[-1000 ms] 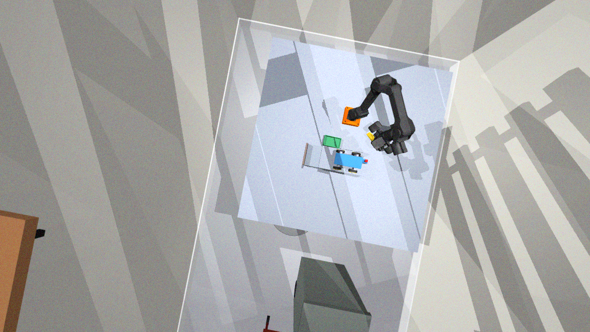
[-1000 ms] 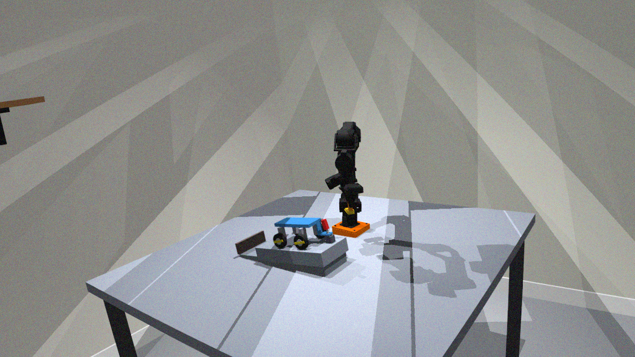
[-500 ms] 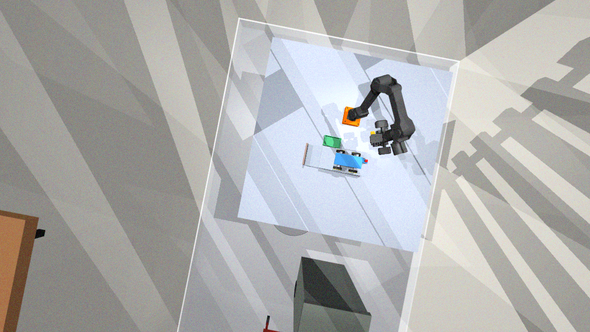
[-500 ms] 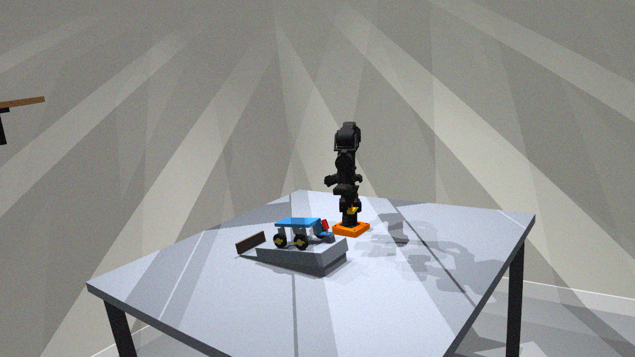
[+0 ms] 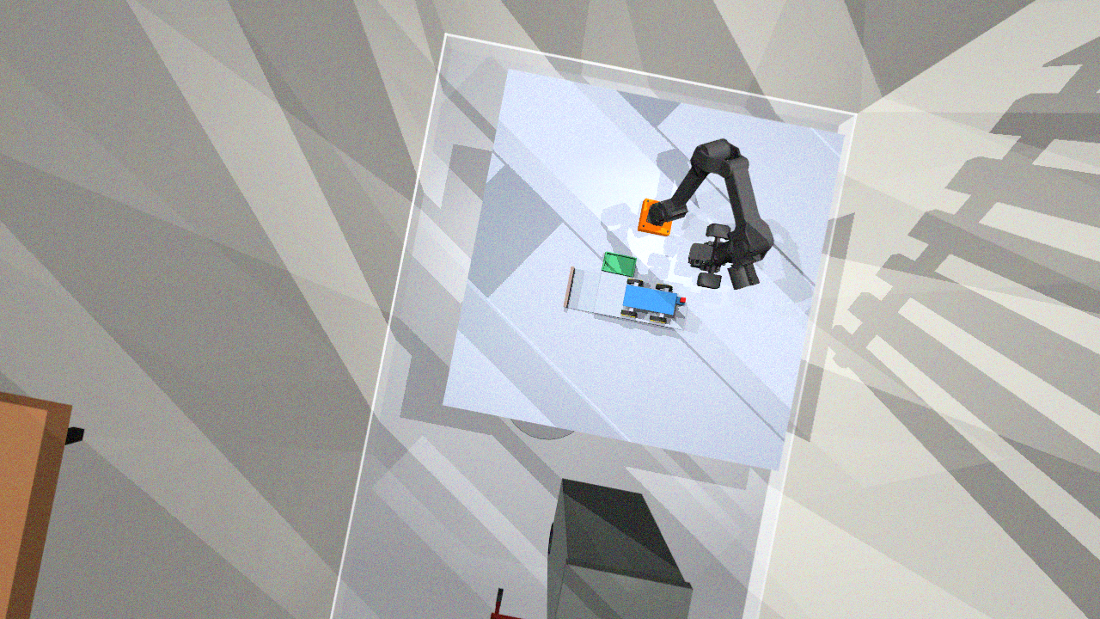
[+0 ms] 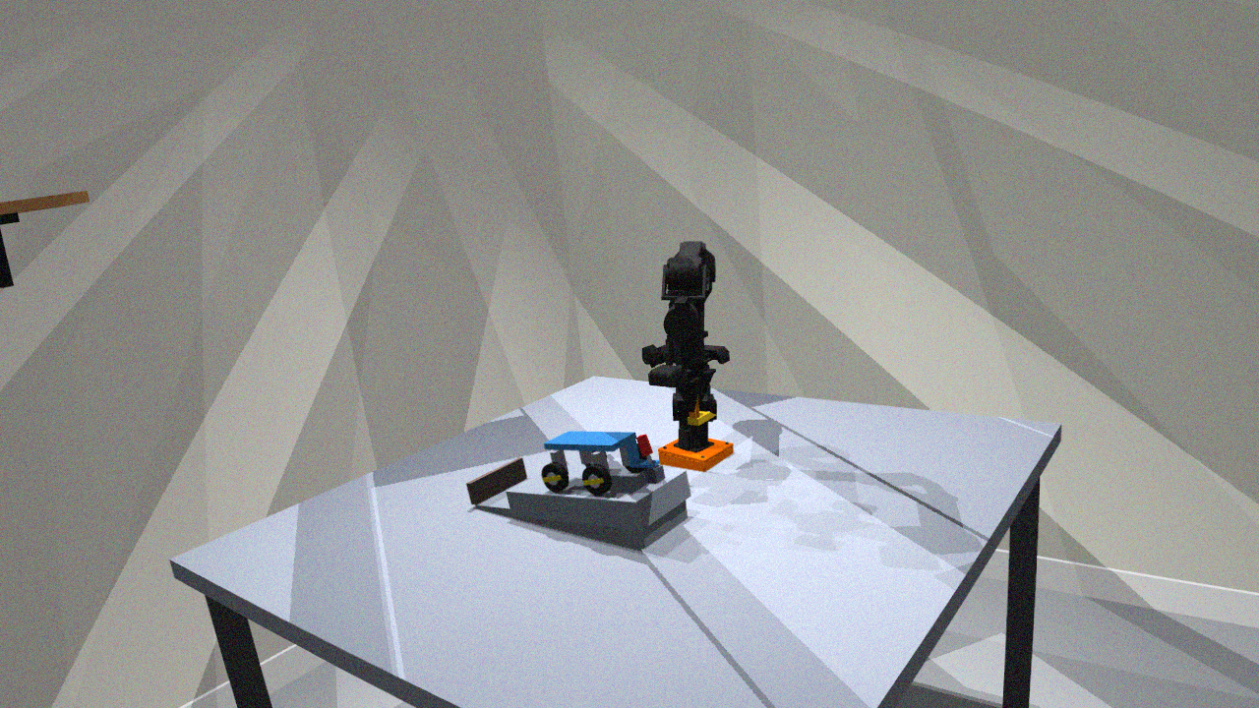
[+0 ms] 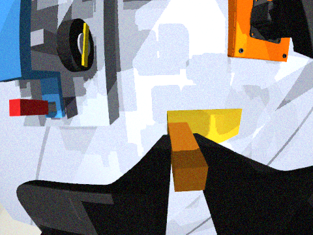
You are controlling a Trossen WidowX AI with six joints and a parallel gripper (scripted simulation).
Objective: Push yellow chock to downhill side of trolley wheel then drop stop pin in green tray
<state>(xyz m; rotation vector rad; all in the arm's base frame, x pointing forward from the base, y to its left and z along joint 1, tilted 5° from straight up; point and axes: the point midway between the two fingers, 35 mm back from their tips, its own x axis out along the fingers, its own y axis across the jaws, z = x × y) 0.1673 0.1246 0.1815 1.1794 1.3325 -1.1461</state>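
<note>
Now: gripper tip 160 mm short of the blue trolley, 110 mm to the left of it and 60 mm above it. Round my gripper tip: yellow chock (20 mm behind, 10 mm below); then grey ramp (160 mm ahead, 120 mm to the right, 130 mm below); then red-headed stop pin (130 mm ahead, 40 mm below).
</note>
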